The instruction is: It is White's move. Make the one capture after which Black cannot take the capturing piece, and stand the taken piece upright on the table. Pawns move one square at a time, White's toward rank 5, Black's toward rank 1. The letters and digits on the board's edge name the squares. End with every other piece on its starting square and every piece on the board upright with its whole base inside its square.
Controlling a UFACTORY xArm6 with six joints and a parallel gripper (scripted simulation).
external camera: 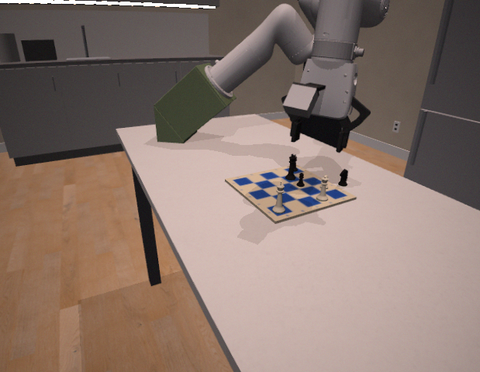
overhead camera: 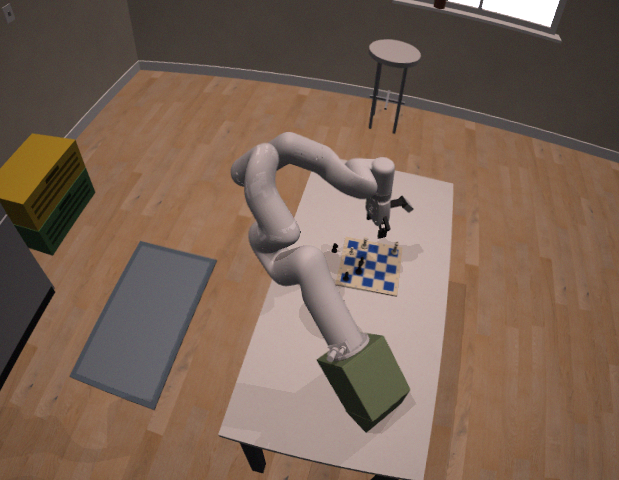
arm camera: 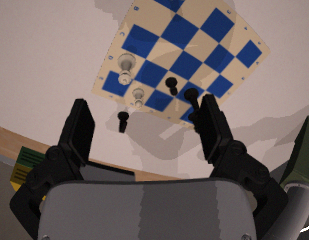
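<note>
Now: hand 30 mm short of the white piece, 80 mm to the left of it and 100 mm above it. The rest, counted from my hand: black pawn (70 mm behind, 10 mm to the left, 120 mm below); blue-and-tan chessboard (70 mm behind, 20 mm to the right, 130 mm below); tall black piece (120 mm behind, 10 mm to the left, 100 mm below).
</note>
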